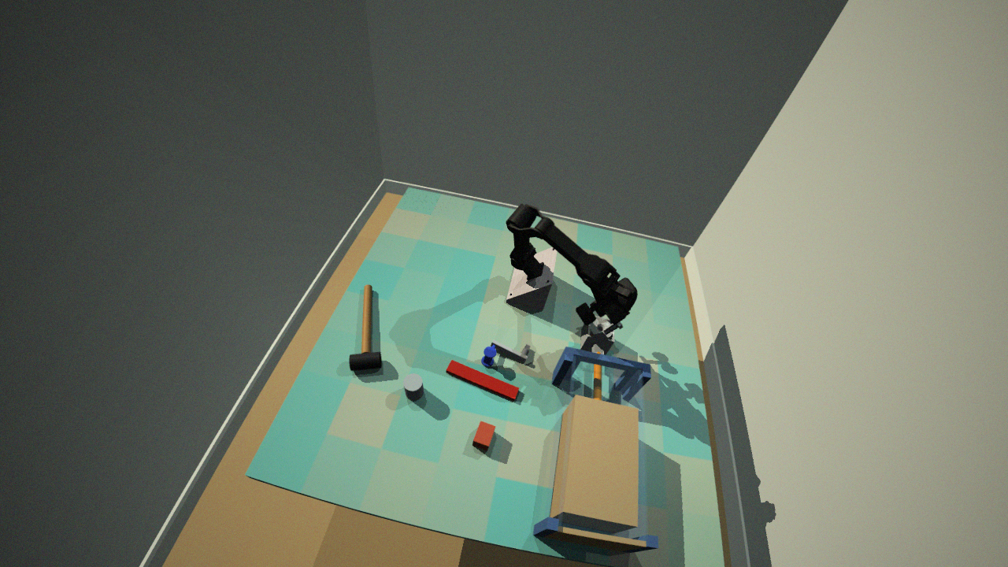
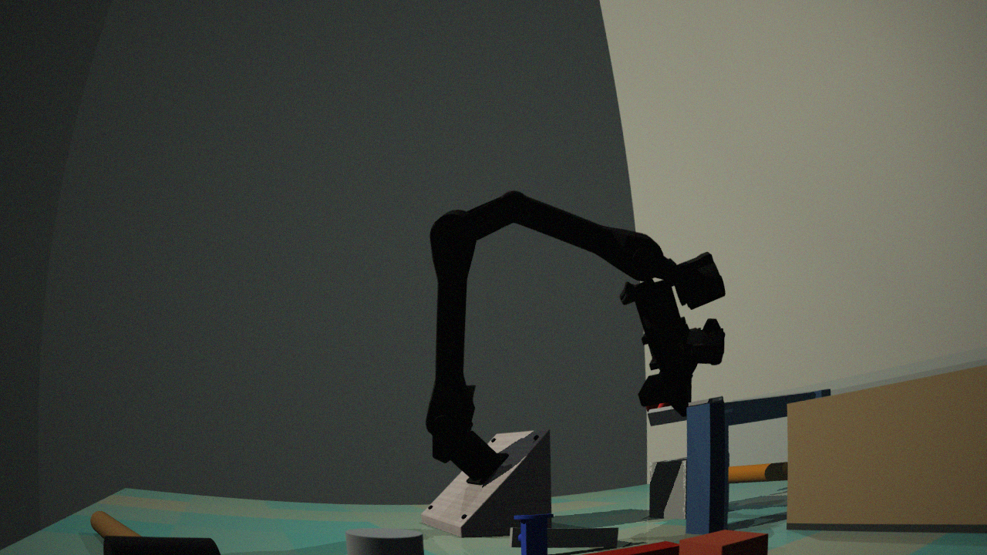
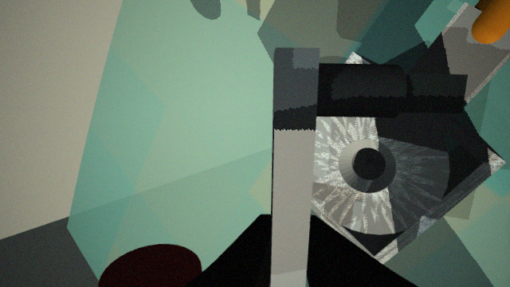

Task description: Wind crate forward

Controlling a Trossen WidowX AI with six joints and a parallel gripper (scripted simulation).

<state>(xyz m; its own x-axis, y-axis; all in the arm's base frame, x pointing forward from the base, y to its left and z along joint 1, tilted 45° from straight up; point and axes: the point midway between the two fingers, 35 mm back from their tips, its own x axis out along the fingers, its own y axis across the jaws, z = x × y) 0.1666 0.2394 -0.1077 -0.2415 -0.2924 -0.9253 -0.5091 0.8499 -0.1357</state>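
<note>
The red knob lies 6 cm behind my gripper tip and 2 cm above it. Round my gripper tip: blue steel frame: 17 cm ahead, 5 cm below; winch handle: 1 cm behind, 1 cm above; grey winch: 1 cm to the right, 13 cm below.
</note>
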